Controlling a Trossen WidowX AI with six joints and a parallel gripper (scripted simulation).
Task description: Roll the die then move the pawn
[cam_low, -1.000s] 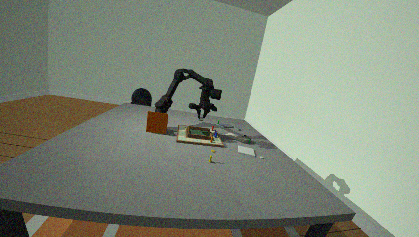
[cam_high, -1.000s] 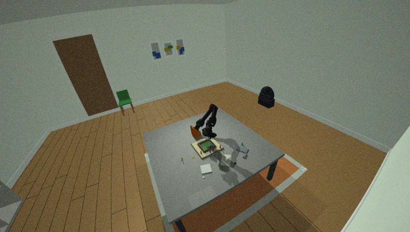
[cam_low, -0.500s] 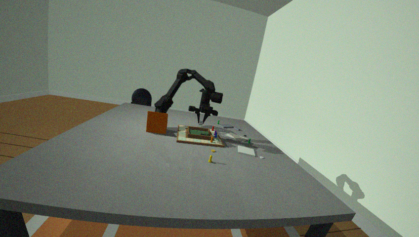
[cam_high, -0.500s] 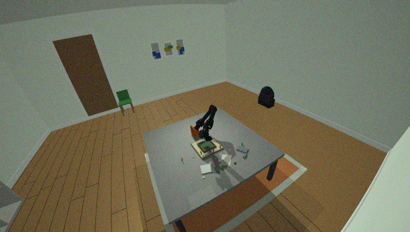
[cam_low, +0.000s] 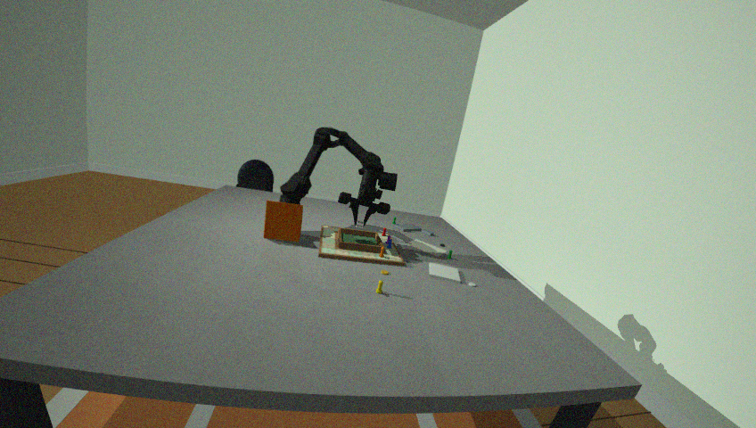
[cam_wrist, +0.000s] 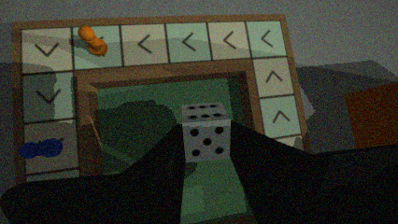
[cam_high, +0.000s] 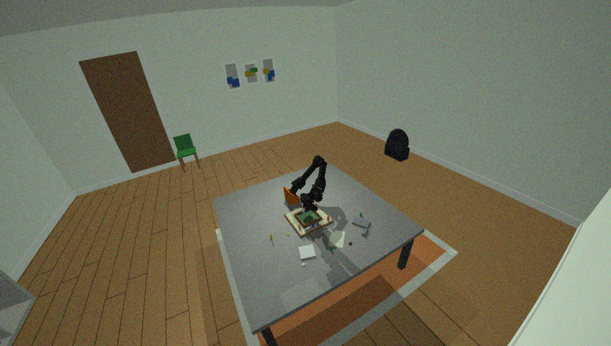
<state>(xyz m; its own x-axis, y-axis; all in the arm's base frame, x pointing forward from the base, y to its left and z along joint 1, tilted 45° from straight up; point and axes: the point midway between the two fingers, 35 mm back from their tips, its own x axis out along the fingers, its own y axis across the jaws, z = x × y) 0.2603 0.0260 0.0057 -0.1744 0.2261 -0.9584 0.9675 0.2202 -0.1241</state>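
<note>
My gripper tip is 11 cm short of the red pawn, 15 cm to the right of it and 5 cm above it. From my gripper tip the other things lie so: orange pawn: 9 cm ahead, 8 cm to the right, 5 cm below; green tray: 1 cm ahead, 2 cm to the left, 7 cm below; white die: right at my gripper tip.
</note>
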